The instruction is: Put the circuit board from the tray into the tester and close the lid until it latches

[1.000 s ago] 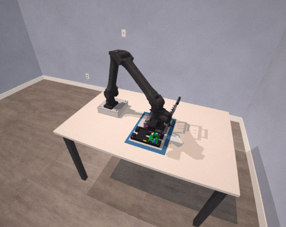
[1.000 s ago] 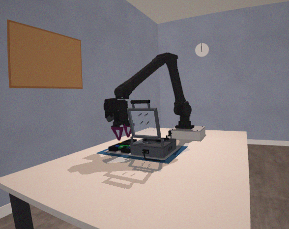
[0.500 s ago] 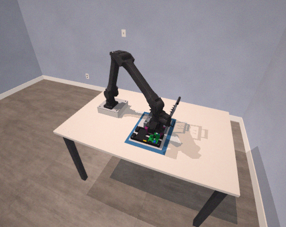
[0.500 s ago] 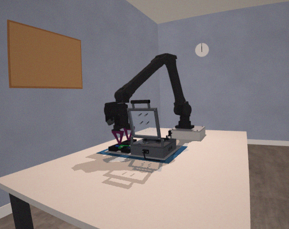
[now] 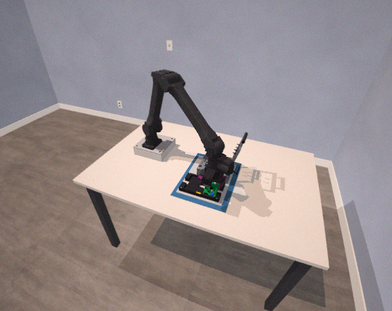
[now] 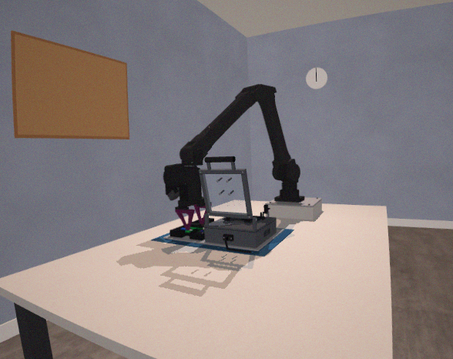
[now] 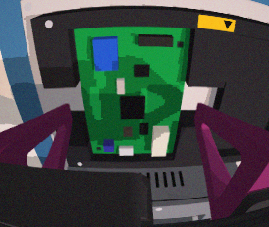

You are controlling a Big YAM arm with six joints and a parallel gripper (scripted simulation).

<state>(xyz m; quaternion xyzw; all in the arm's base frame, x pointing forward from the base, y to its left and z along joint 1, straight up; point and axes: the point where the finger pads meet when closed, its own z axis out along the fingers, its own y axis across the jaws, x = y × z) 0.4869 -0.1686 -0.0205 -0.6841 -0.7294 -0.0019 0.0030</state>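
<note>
Right now the green circuit board is 20 mm below my hand. Round my hand: clear lid 180 mm to the left, 140 mm above, 70 mm ahead; small latch hook 220 mm to the left, 120 mm behind, 50 mm above.
</note>
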